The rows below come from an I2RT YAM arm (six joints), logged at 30 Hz.
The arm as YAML. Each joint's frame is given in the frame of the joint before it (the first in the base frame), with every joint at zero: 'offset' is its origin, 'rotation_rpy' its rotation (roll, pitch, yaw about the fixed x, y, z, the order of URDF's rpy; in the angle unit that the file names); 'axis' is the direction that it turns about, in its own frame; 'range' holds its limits. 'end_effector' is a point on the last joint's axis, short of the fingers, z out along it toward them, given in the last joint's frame.
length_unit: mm
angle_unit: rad
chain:
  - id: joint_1
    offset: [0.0, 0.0, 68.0]
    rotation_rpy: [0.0, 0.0, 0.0]
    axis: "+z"
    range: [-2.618, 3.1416]
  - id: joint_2
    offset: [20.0, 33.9, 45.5]
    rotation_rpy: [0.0, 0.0, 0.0]
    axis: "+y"
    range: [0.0, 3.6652]
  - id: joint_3
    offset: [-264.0, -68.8, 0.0]
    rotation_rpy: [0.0, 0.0, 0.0]
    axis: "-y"
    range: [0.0, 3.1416]
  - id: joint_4
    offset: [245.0, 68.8, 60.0]
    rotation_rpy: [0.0, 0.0, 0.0]
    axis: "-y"
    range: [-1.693, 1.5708]
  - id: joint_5
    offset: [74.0, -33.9, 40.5]
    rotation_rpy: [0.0, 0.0, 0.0]
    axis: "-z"
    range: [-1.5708, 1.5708]
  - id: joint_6
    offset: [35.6, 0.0, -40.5]
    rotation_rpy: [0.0, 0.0, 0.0]
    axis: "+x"
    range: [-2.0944, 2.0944]
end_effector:
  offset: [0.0, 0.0, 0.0]
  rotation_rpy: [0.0, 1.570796, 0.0]
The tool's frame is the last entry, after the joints.
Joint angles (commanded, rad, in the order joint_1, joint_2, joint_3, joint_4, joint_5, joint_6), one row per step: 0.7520, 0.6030, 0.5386, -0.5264, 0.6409, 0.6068; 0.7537, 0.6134, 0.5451, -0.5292, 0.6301, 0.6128; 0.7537, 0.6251, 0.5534, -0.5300, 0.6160, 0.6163; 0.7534, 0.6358, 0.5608, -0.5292, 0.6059, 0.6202; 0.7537, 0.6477, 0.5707, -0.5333, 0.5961, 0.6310; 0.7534, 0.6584, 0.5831, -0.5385, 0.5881, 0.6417; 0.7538, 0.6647, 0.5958, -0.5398, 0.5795, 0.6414; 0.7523, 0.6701, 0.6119, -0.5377, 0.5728, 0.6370; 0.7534, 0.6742, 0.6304, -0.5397, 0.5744, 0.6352; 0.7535, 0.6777, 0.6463, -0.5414, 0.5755, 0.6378; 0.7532, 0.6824, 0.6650, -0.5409, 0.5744, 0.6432; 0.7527, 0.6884, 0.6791, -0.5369, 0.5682, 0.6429; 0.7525, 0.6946, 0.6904, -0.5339, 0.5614, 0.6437; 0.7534, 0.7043, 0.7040, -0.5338, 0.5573, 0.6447; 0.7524, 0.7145, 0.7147, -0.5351, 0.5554, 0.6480; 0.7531, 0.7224, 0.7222, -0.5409, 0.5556, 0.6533; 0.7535, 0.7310, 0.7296, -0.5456, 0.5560, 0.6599; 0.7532, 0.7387, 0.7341, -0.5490, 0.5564, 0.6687
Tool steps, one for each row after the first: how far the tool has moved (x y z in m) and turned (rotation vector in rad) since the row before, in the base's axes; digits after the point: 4 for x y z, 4 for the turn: 0.0008, 0.0015, 0.0006, 0.0052, 0.0092, 0.0079; 0.0011, 0.0016, 0.0011, 0.0060, 0.0086, 0.0100; 0.0012, 0.0014, 0.0011, 0.0059, 0.0059, 0.0062; 0.0011, 0.0015, 0.0014, 0.0094, 0.0088, 0.0033; 0.0010, 0.0012, 0.0023, 0.0103, 0.0063, 0.0011; 0.0007, 0.0011, 0.0032, 0.0068, -0.0004, 0.0076; 0.0009, 0.0008, 0.0048, 0.0077, -0.0071, 0.0061; 0.0004, 0.0006, 0.0055, 0.0062, -0.0098, 0.0006; 0.0004, 0.0004, 0.0047, 0.0092, -0.0080, -0.0020; 0.0006, 0.0006, 0.0057, 0.0151, -0.0097, -0.0018; 0.0009, 0.0010, 0.0042, 0.0104, -0.0066, 0.0049; 0.0008, 0.0010, 0.0032, 0.0088, -0.0034, 0.0053; 0.0011, 0.0014, 0.0032, 0.0052, -0.0014, 0.0040; 0.0013, 0.0011, 0.0021, 0.0031, 0.0016, -0.0008; 0.0007, 0.0008, 0.0009, 0.0004, 0.0051, -0.0018; 0.0009, 0.0009, 0.0009, 0.0017, 0.0049, -0.0028; 0.0009, 0.0008, 0.0001, 0.0032, 0.0056, -0.0045
